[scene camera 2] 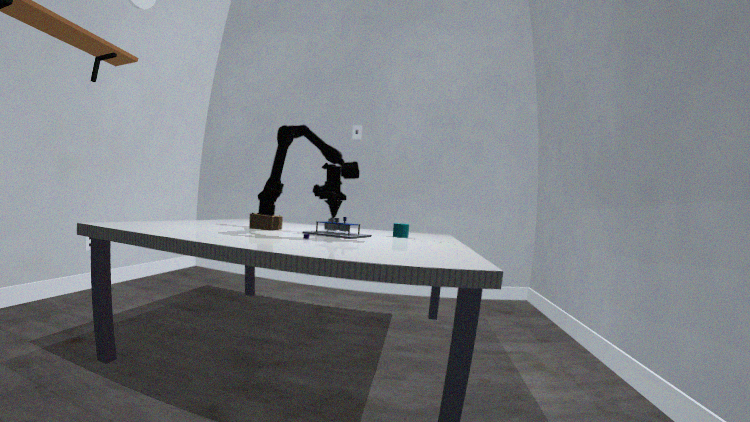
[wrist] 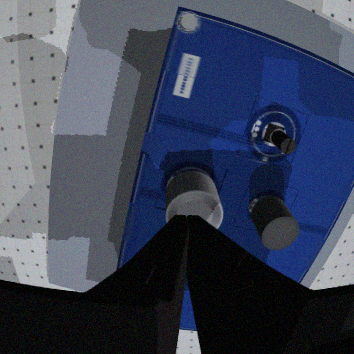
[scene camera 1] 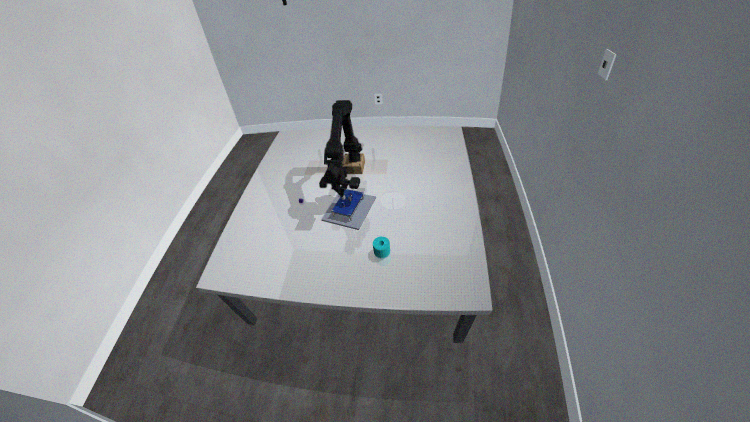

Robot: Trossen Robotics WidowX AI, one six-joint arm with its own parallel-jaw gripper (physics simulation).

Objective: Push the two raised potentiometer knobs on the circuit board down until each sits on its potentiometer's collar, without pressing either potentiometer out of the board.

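Places are measured from the arm's base along level axes (x ahead, y left, z up), in millimetres.
Pixels of known places: gripper, fingertip midpoint: [scene camera 2: 333,217] [wrist: 185,226] [scene camera 1: 342,196]; arm's base, link origin: [scene camera 2: 265,214] [scene camera 1: 354,158].
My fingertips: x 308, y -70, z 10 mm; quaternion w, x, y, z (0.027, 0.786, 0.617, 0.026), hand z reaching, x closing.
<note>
Ahead of a thing's pixels: the offset from my fingertips to its top centre. Level surfaces: height alone.
The blue circuit board [scene camera 1: 343,209] [scene camera 2: 355,224] [wrist: 225,75] stands on thin legs. In the wrist view a wide light grey knob @[dx -4, dy +4, dz +0 mm] [wrist: 192,200] and a narrower dark grey knob @[dx +13, dy +35, dz -1 mm] [wrist: 274,227] stand side by side on it. A thin dark shaft @[dx -20, dy +41, dz -6 mm] [wrist: 283,142] rises from a ringed mark beyond the dark knob. My gripper [scene camera 1: 341,195] [scene camera 2: 333,216] [wrist: 185,226] is shut and empty, pointing down, its tips at the light grey knob's top. Whether they touch it is not clear. The black fingers hide the board's near part. A small dark post @[dx +46, dy +4, dz +6 mm] [scene camera 2: 344,219] stands on the board in scene camera 2.
The board stands on a grey plate [scene camera 1: 365,212] [scene camera 2: 361,235] [wrist: 85,185] on the white table @[dz -71 mm] [scene camera 1: 430,225] [scene camera 2: 419,254]. A teal cylinder @[dx +299, dy +157, dz -11 mm] [scene camera 1: 381,247] [scene camera 2: 400,230] and a small dark purple cube @[dx -76, dy -232, dz -56 mm] [scene camera 1: 301,200] [scene camera 2: 306,236] are on the table. The arm's wooden base block [scene camera 1: 358,166] [scene camera 2: 266,222] is behind.
</note>
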